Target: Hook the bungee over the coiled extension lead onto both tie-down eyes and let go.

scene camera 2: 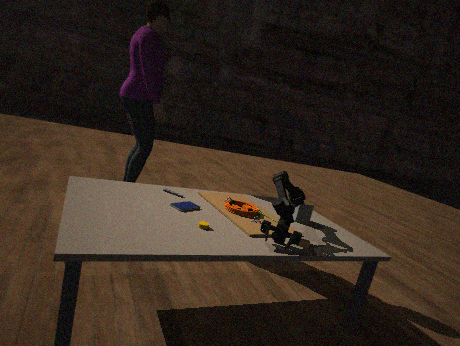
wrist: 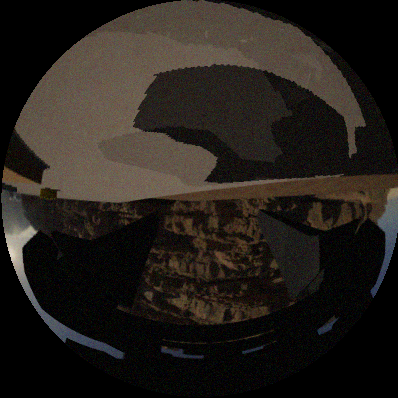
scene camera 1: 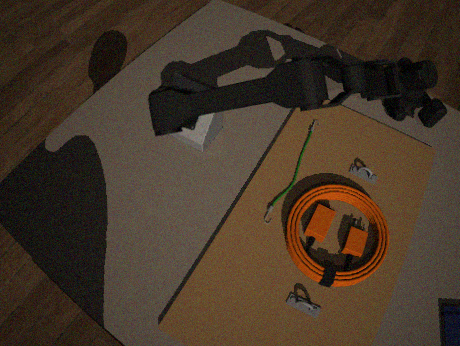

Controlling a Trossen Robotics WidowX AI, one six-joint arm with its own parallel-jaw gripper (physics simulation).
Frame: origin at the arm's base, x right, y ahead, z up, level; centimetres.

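Seen in the pictures: gripper, between the fingertips: [scene camera 2: 275,244] [wrist: 208,216] [scene camera 1: 435,98]; arm's base, origin of its link: [scene camera 2: 301,209] [scene camera 1: 184,111].
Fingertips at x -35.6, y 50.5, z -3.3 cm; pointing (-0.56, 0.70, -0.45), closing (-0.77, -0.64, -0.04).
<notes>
Offsets run from my fingertips to a thing's top centre. Level surfaces: height alone.
The green bungee @[dx +34.9, dy -25.8, dz -1.3 cm] [scene camera 1: 294,181] [scene camera 2: 269,216] lies slightly bent on the board, beside the coil, with a metal hook at each end. The coiled orange extension lead @[dx +45.4, dy -12.5, dz +1.1 cm] [scene camera 1: 381,235] [scene camera 2: 242,212] lies flat, its plug and socket inside the ring. One tie-down eye @[dx +29.8, dy -11.6, dz +0.8 cm] [scene camera 1: 363,171] stands above the coil in scene camera 1, the other tie-down eye @[dx +60.2, dy -13.0, dz +0.8 cm] [scene camera 1: 304,304] below it. Both eyes are bare. My gripper [scene camera 1: 415,107] [scene camera 2: 281,239] [wrist: 208,216] is open and empty, beyond the board's edge and away from the bungee. The bungee does not show in the wrist view.
The tan board @[dz -1.9 cm] [scene camera 1: 240,260] [scene camera 2: 250,229] lies on the table. A grey block [scene camera 1: 200,132] [scene camera 2: 305,214] stands by the arm's base. A blue item @[dx +51.7, dy +20.2, dz -1.9 cm] [scene camera 1: 452,322] [scene camera 2: 185,206], a yellow piece @[dx +26.3, dy +22.4, dz -1.2 cm] [scene camera 2: 204,225] [wrist: 48,193] and a pen-like item @[dx +73.6, dy +18.4, dz -1.9 cm] [scene camera 2: 173,192] lie off the board. A person [scene camera 2: 145,65] stands behind the table.
</notes>
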